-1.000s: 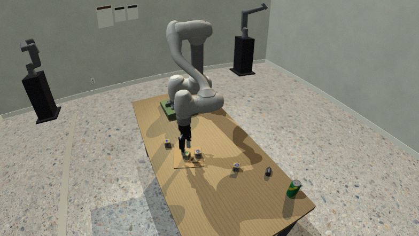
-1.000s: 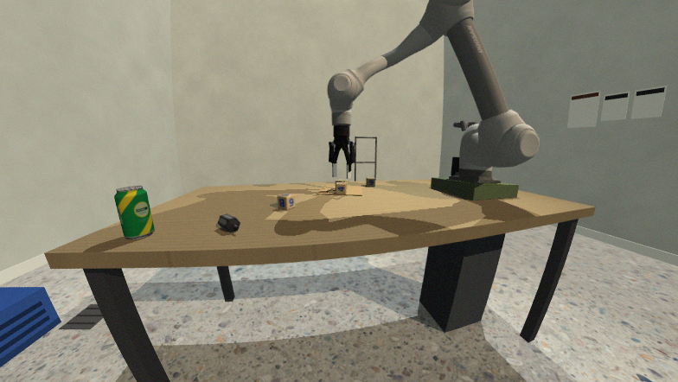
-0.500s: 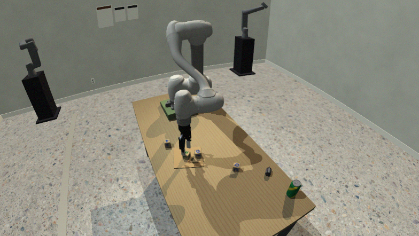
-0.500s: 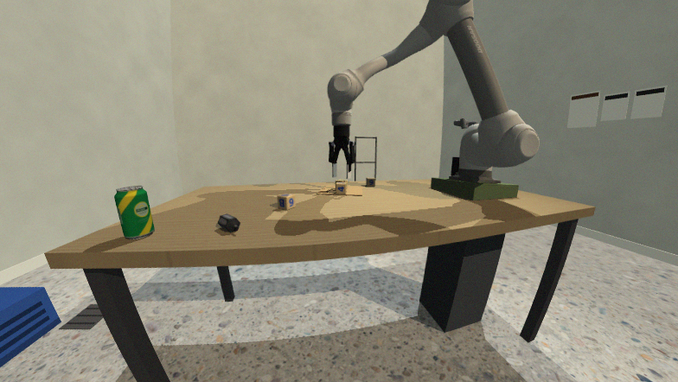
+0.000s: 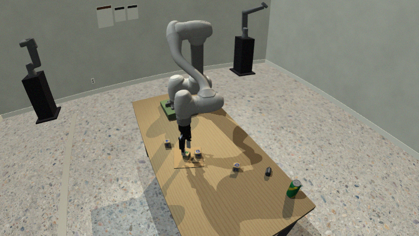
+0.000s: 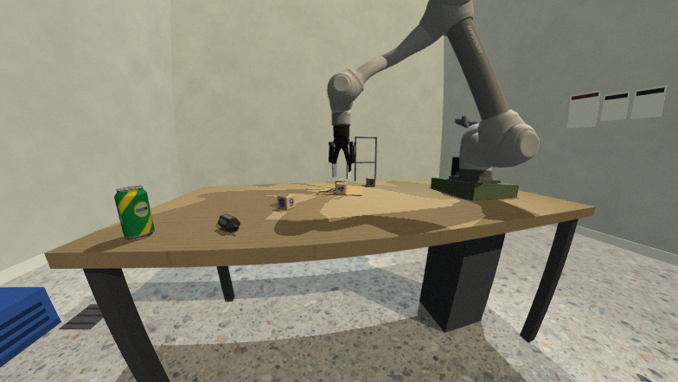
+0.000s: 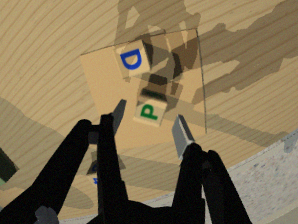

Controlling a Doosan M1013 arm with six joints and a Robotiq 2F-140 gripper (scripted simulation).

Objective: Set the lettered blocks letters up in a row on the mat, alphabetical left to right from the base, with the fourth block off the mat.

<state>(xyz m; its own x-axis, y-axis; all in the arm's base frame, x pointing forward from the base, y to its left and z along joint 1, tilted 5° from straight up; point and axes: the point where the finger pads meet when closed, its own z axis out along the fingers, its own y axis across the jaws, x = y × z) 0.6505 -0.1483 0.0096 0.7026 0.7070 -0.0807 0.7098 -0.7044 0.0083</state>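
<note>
My gripper is now 9 cm above the tan mat and 1 cm to the right of it. Also, from my hand: D block: 8 cm to the left, 6 cm below, 2 cm ahead; then blue-lettered block: 26 cm to the left, 24 cm ahead, 7 cm below; then black object: 45 cm to the left, 36 cm ahead, 7 cm below.
</note>
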